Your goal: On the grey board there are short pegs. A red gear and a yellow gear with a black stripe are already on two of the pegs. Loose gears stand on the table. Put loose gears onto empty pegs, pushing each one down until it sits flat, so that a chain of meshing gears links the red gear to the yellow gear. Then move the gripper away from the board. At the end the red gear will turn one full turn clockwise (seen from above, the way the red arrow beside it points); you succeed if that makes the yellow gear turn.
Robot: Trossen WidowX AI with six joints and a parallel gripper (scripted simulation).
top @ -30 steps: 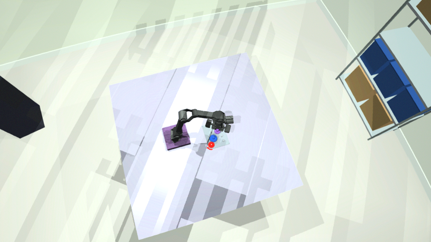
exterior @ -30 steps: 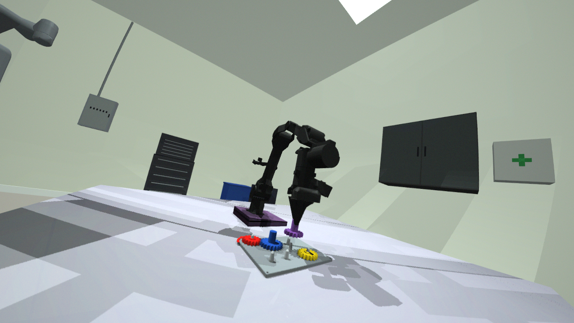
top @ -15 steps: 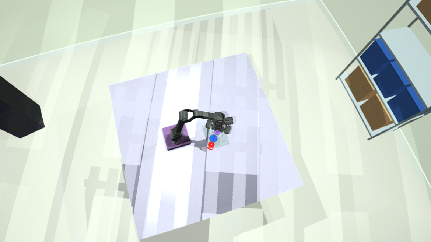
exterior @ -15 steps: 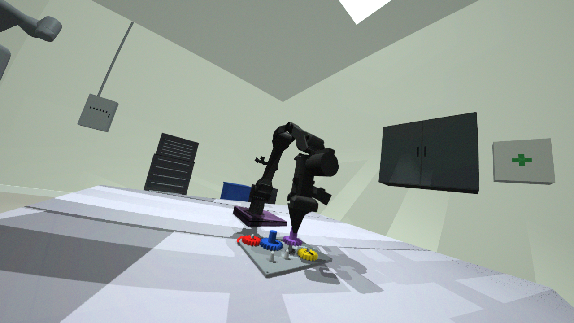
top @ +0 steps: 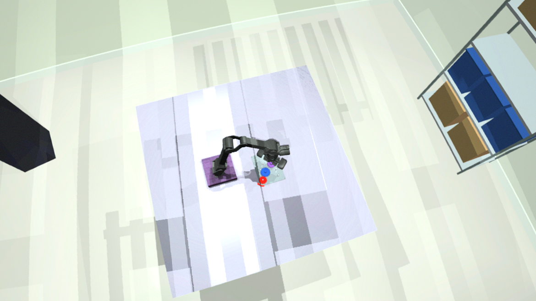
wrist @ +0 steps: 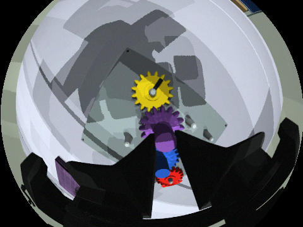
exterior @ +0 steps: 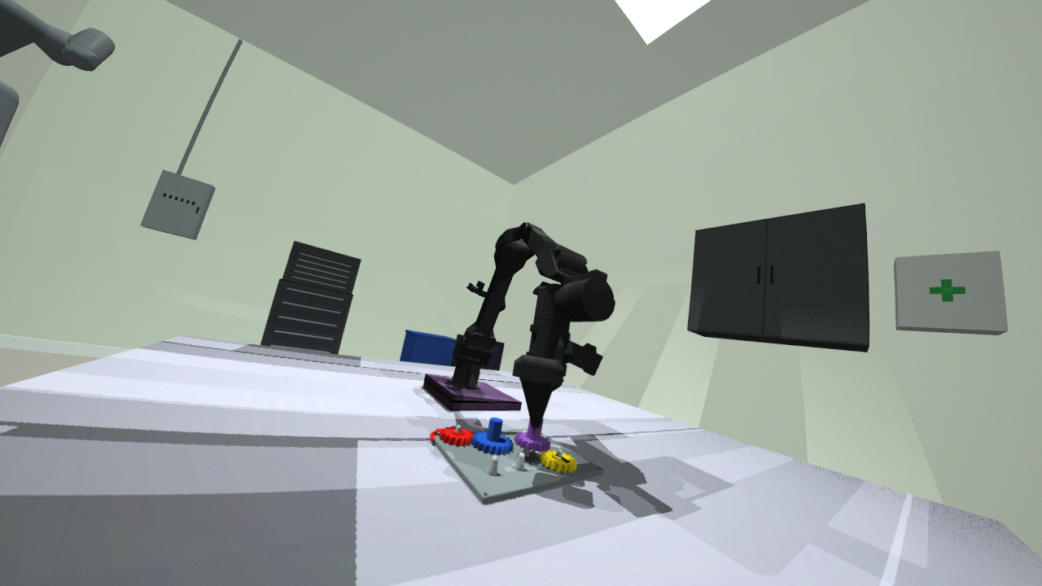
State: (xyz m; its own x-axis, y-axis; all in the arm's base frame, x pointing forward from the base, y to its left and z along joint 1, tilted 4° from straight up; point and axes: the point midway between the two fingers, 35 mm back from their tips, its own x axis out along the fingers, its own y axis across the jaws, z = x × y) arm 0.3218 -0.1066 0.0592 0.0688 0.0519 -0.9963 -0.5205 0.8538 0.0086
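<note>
Now: the yellow gear 40 mm below my gripper tip, 30 mm ahead of it and 20 mm to the left of it. Round my gripper tip: red gear 100 mm behind, 70 mm to the right, 40 mm below; then purple gear 10 mm below; then blue gear 60 mm behind, 30 mm to the right, 30 mm below.
</note>
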